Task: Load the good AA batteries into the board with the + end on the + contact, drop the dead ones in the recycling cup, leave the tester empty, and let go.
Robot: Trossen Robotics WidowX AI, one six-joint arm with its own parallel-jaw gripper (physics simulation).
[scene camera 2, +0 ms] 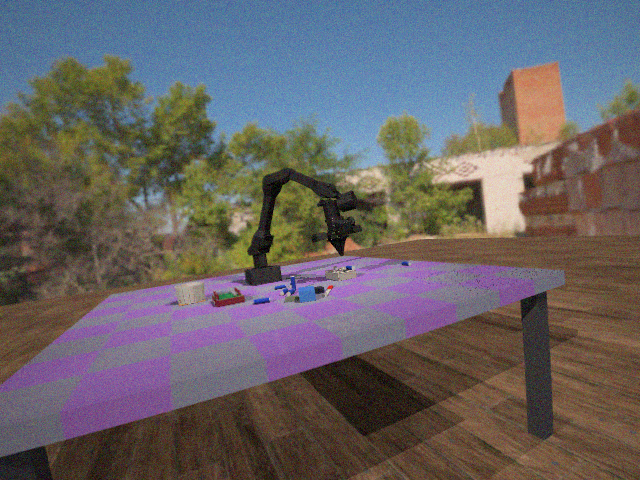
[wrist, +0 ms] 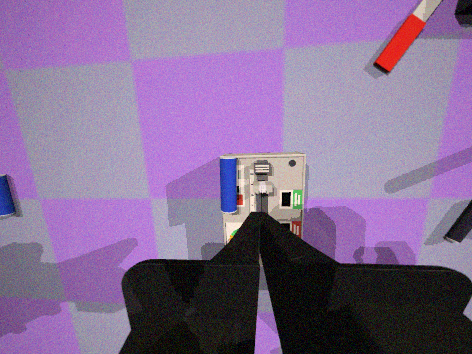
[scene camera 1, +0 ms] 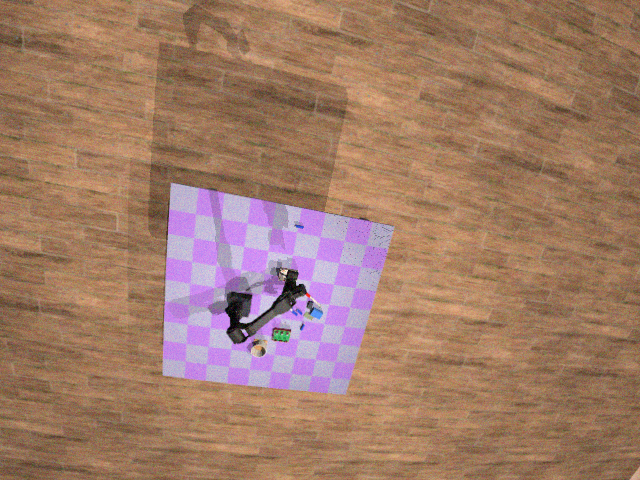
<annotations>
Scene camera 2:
my gripper: 342,255
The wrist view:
my gripper: 257,218
grey battery tester: 274,183
</annotations>
